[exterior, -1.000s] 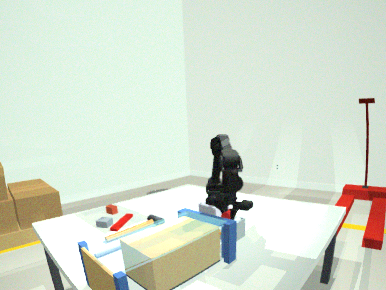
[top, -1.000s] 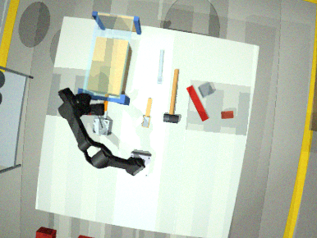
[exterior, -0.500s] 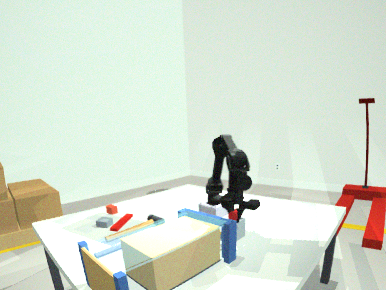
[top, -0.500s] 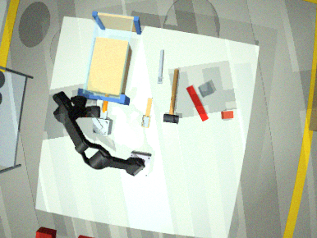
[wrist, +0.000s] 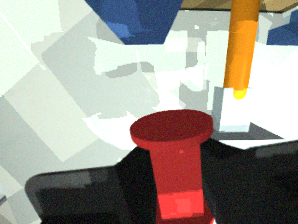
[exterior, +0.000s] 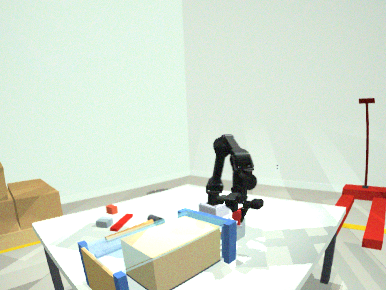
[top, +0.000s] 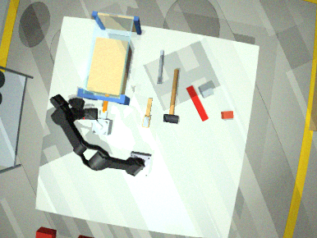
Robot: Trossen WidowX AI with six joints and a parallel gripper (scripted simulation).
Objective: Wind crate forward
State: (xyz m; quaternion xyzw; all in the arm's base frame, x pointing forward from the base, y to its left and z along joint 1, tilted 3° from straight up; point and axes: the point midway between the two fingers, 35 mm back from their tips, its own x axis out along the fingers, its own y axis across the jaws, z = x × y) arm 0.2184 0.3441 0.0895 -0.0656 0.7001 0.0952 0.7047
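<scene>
My gripper tip is now 3 cm to the left of the winch handle, 2 cm past it and 1 cm above it. From my gripper tip the other things lie so: winch 9 cm to the right, 8 cm below, 7 cm behind; red grip 2 cm above; blue frame 10 cm ahead, 7 cm to the right, 1 cm below.
</scene>
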